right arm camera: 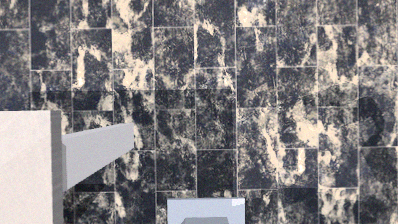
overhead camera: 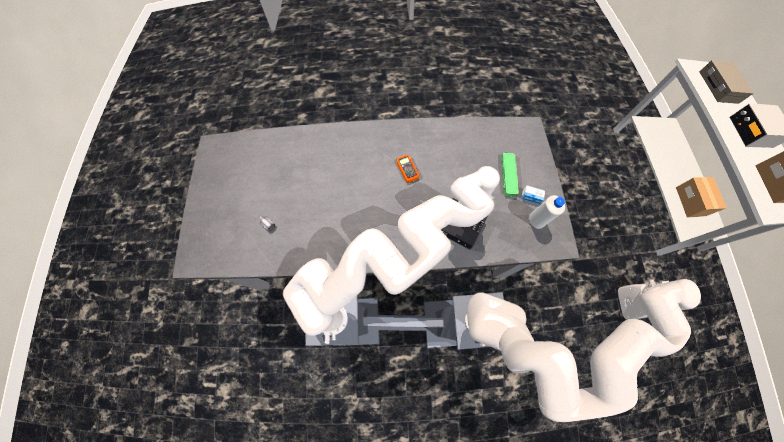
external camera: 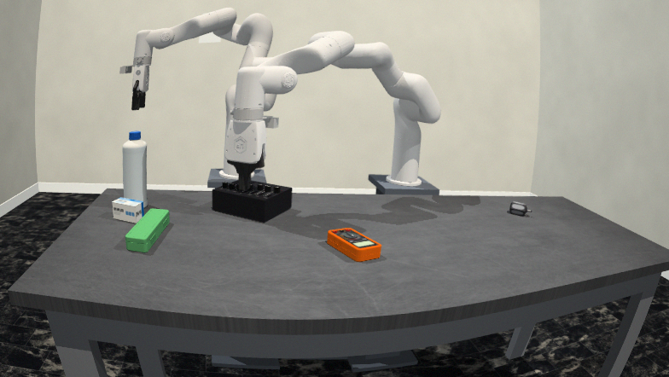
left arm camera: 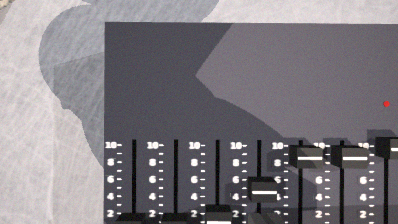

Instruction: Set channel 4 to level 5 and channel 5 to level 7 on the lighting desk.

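Observation:
Now: left hand 20 mm past the channel 3 fader, 10 mm to the left of it and 20 mm above it. Round my left hand: channel 2 fader (30 mm behind, 40 mm to the right, 20 mm below); then channel 4 fader (20 mm behind, 10 mm to the left, 20 mm below); then channel 5 fader (30 mm behind, 40 mm to the left, 20 mm below).

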